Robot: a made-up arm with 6 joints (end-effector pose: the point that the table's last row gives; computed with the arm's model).
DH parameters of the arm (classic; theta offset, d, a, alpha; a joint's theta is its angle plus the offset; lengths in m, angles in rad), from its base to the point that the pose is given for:
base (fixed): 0 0.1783 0 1.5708
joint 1: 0 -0.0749 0.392 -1.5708
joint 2: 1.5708 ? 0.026 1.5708
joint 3: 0 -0.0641 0.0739 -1.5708
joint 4: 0 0.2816 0.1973 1.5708
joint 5: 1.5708 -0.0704 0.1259 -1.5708
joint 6: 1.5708 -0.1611 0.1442 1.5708
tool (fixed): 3.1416 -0.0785 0 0
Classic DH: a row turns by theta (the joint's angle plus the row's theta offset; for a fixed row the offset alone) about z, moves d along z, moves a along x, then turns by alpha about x.
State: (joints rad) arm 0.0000 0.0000 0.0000 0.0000 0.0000 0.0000
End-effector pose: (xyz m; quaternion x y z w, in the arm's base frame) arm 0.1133 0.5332 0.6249 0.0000 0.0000 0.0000 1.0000
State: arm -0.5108 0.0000 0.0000 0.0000 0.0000 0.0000
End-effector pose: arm 0.3172 0.5332 0.5125 0.0000 0.2526 0.0000 0.9676
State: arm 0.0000 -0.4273 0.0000 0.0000 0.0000 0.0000
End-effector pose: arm 0.3283 0.6075 0.6249 0.0000 0.0000 -0.2120 0.9773
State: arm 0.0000 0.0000 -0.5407 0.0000 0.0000 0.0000
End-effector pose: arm 0.1133 0.6409 0.3554 -0.2671 0.0000 0.0000 0.9637
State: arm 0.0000 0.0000 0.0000 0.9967 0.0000 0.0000
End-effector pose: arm -0.0896 0.1892 0.6249 0.0000 0.0000 0.4780 0.8784
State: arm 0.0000 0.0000 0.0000 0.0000 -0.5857 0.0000
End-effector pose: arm 0.1133 0.5325 0.5279 -0.2887 0.0000 0.0000 0.9574
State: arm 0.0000 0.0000 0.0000 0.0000 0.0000 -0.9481
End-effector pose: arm 0.1096 0.5332 0.7748 0.0000 0.4565 0.0000 0.8897
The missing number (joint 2, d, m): 0.1176
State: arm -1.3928 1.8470 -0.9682 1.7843 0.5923 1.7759
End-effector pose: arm 0.3199 -0.4016 0.0748 -0.8324 -0.2455 -0.4963 0.0231
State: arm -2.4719 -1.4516 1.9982 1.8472 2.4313 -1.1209
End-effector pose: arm -0.2530 0.0016 0.0634 0.8849 0.2831 0.3456 0.1319
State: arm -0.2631 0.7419 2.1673 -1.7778 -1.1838 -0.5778
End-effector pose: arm 0.8529 0.1337 0.1543 -0.0459 0.9548 0.2732 0.1081
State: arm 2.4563 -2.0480 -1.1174 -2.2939 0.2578 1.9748
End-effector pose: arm -0.7032 -0.1795 0.1738 -0.4030 0.4183 -0.8049 0.1214
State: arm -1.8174 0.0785 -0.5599 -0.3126 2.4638 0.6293
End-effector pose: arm 0.2942 0.4672 -0.0906 0.2884 0.2182 -0.7572 0.5440
